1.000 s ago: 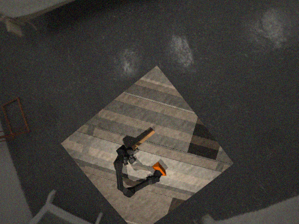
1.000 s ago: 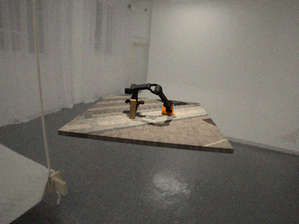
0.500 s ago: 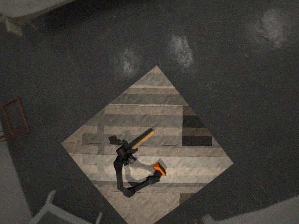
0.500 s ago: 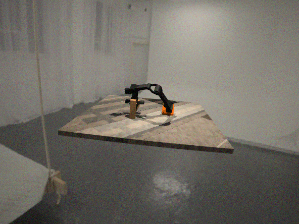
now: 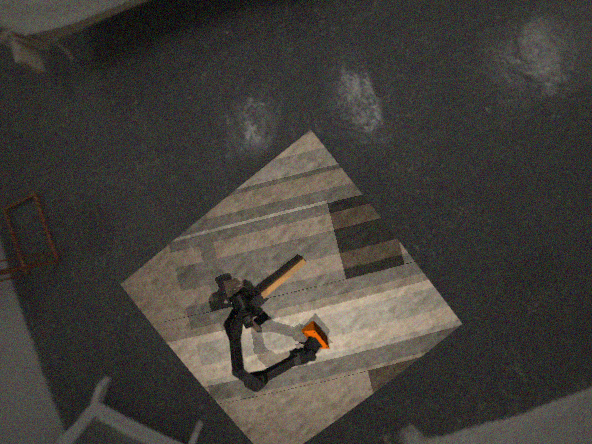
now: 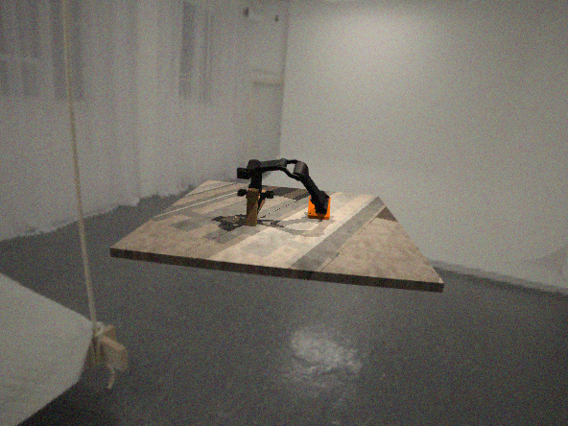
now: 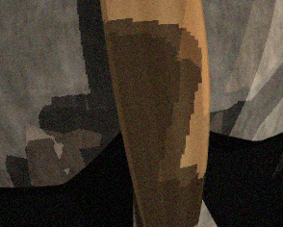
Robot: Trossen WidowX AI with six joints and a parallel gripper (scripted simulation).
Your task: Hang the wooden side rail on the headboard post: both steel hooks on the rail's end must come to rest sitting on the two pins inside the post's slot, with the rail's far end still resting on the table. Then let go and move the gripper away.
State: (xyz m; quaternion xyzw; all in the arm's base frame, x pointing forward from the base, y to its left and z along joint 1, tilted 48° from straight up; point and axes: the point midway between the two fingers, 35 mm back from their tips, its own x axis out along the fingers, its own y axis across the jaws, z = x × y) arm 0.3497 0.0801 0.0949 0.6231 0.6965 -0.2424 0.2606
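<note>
Right now the headboard post is 10 mm behind my gripper tip, 110 mm to the left of it and 40 mm above it.
</note>
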